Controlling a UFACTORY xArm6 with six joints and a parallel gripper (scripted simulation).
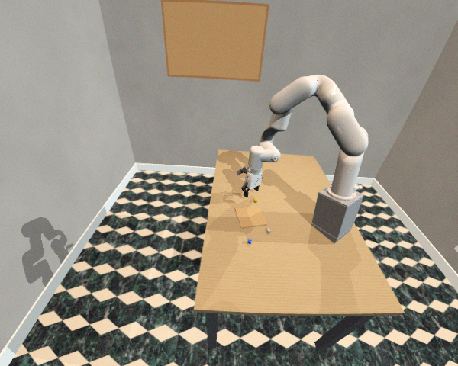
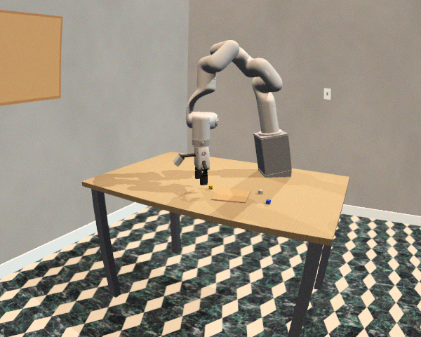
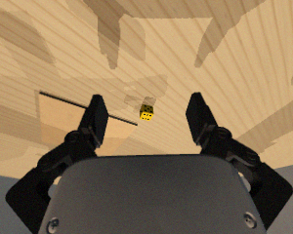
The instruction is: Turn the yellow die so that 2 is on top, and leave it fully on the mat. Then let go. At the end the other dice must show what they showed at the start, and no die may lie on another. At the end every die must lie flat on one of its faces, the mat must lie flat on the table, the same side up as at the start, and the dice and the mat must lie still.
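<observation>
Right now the yellow die is 40 mm to the left of my hand, 40 mm below it and 20 mm behind it. Also, from my hand: white die: 260 mm to the left, 40 mm below, 30 mm behind; blue die: 310 mm to the left, 80 mm ahead, 40 mm below; tan mat: 150 mm to the left, 40 mm below, 30 mm ahead.
</observation>
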